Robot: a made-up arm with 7 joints.
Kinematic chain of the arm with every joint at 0, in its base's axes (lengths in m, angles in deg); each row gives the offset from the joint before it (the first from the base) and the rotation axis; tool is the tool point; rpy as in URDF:
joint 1: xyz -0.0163 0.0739 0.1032 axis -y
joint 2: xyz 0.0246 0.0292 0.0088 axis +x
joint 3: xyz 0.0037 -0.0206 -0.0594 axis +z
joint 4: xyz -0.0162 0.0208 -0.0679 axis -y
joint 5: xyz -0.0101 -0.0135 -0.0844 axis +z
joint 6: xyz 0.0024 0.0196 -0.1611 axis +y
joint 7: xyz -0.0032 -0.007 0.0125 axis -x
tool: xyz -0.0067 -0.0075 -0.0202 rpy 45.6 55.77 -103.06
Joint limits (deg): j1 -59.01..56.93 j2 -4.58..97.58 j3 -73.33..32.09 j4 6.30..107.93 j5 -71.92..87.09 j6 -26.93..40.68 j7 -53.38..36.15
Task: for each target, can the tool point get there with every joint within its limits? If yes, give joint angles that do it. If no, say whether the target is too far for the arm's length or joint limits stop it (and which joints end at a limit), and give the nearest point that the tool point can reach.
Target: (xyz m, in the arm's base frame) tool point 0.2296 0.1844 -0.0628
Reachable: yes | joints 22.68 71.87 -58.94 86.70 10.33 -20.89 -4.01
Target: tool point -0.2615 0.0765 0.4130
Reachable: no: joint limits stop it (at a limit: joint 1, joint 2, joint 3, joint 4, joint 6, joint 7) | nearest point -0.0243 0.1427 0.3535 | short by 0.253 m
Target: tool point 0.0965 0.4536 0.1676
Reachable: yes | joints 35.64 85.35 8.56 31.12 -57.11 -20.92 15.81
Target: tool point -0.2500 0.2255 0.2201
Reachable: no: joint limits stop it (at a limit: joint 1, joint 2, joint 3, joint 6, joint 7) | nearest point -0.0405 0.2752 0.3531 | short by 0.253 m
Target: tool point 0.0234 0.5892 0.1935
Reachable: no: too far | nearest point 0.0123 0.4860 0.1684 | short by 0.107 m
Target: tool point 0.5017 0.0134 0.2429
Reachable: no: too far | nearest point 0.3211 0.0399 0.1586 | short by 0.201 m
